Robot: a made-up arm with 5 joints.
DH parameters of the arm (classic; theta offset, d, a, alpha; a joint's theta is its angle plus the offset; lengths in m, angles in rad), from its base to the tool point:
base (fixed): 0.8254 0 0.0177 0
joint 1: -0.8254 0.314 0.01 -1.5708
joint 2: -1.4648 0 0.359 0
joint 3: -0.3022 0 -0.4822 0
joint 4: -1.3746 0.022 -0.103 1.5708
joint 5: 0.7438 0 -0.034 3.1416
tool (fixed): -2.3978 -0.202 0 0
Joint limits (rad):
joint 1: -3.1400..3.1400
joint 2: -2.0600..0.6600
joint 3: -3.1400..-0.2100
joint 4: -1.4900..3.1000
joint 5: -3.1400..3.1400
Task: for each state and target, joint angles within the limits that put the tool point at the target. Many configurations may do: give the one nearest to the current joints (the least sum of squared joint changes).
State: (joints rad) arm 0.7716 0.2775 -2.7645 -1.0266 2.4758
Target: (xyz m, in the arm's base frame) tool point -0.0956 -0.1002 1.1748
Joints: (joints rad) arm 0.9605 0.0698 -3.0468 -1.2869 2.4357
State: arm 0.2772 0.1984 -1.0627 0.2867 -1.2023
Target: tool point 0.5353 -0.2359 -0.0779
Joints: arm -0.5037 0.6600 -0.9115 0.3650 -1.1231
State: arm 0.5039 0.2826 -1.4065 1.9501 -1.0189
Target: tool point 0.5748 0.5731 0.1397
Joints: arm 0.7451 0.6600 -1.5805 1.0845 -0.9830
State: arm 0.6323 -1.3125 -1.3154 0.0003 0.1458
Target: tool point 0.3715 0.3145 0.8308
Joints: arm 0.7075 -0.7606 -0.8796 0.1602 0.1514
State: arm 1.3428 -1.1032 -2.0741 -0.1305 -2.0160
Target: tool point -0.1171 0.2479 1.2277
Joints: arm 1.8675 -0.5164 -1.7347 0.0026 -2.0455
